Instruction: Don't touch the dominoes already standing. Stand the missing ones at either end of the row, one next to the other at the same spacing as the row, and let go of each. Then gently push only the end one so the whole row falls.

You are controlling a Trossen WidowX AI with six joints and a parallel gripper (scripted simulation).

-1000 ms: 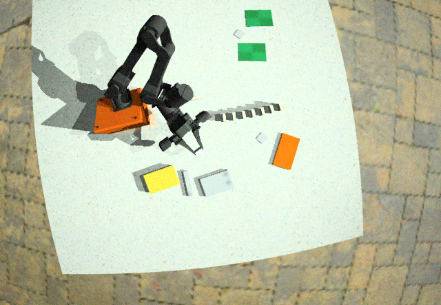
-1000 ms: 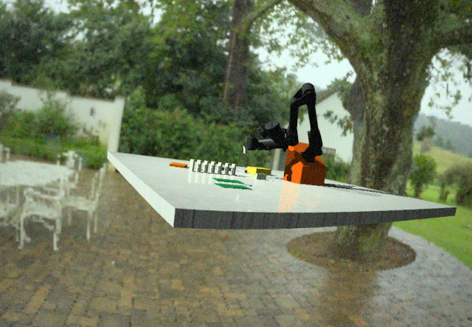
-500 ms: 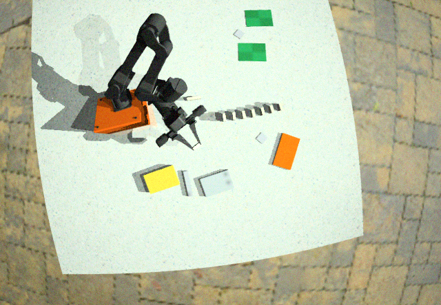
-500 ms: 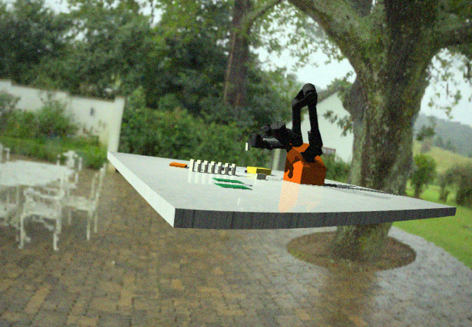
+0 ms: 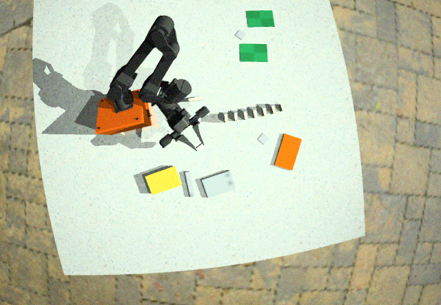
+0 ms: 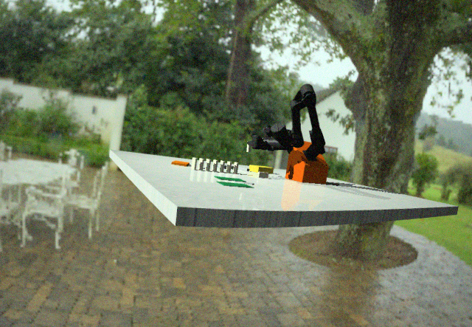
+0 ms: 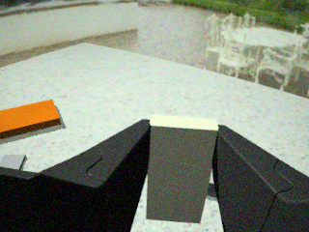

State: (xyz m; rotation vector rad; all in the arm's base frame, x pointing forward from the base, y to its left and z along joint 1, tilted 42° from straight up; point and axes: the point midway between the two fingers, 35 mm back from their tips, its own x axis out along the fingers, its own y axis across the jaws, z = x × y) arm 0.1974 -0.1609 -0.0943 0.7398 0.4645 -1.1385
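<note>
My gripper tip is 20 mm short of the grey block, 140 mm to the left of it and 140 mm above it. The rest, counted from my gripper tip: yellow block (170 mm behind, 70 mm to the right, 130 mm below); orange block (300 mm ahead, 100 mm to the right, 140 mm below); grey bar (80 mm behind, 110 mm to the right, 140 mm below).
</note>
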